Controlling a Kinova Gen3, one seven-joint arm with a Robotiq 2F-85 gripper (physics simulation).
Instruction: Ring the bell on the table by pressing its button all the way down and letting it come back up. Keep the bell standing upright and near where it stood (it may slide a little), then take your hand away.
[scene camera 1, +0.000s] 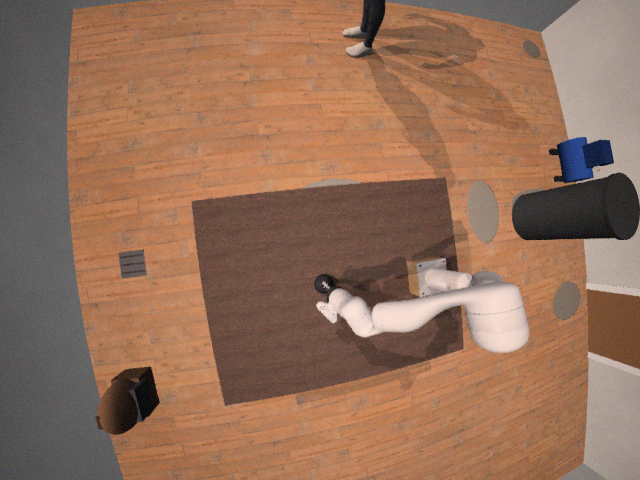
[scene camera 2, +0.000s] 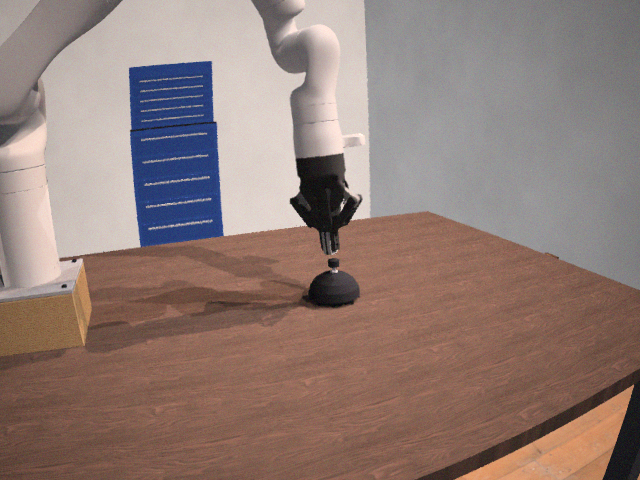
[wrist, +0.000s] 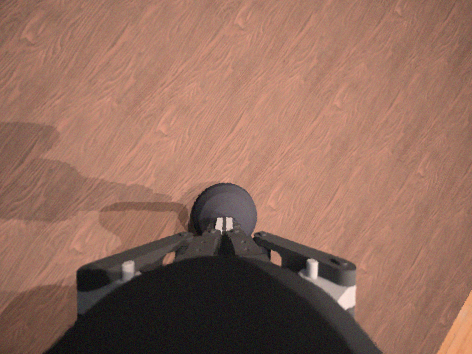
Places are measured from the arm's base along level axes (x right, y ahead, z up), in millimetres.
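Where they show: gripper, between the fingertips: (scene camera 1: 327, 288) (scene camera 2: 331, 253) (wrist: 224, 227); arm's base, origin of its link: (scene camera 1: 433, 278) (scene camera 2: 34, 277).
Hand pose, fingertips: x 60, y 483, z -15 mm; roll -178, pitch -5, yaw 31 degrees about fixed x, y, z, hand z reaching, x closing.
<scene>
Each offset is from my fingertips to the top centre of the thing. Level surfaces: height alone.
A dark, dome-shaped bell @(dx +7, dy +1, dz -9 mm) (scene camera 1: 323, 283) (scene camera 2: 333, 289) (wrist: 224, 200) stands upright on the brown table @(dz -75 mm) (scene camera 1: 258, 232) (scene camera 2: 258, 387) (wrist: 300, 100). In scene camera 2 its black button @(dx +7, dy +1, dz -9 mm) (scene camera 2: 333, 262) is up, on a short light stem above the dome. My gripper (scene camera 2: 329, 253) (wrist: 224, 227) is shut and empty, pointing down. Its fingertips are just above the button, with a small gap showing in scene camera 2. In the wrist view the fingertips overlap the lower part of the dome, and the button is hidden behind them.
The arm's base stands on a yellowish block (scene camera 1: 412, 279) (scene camera 2: 41, 322) at one end of the table. The arm (scene camera 1: 403, 316) (scene camera 2: 315, 113) reaches over the table from there. A table edge (scene camera 2: 542, 426) shows at the lower right in scene camera 2. A blue panel (scene camera 2: 175, 155) is behind the table.
</scene>
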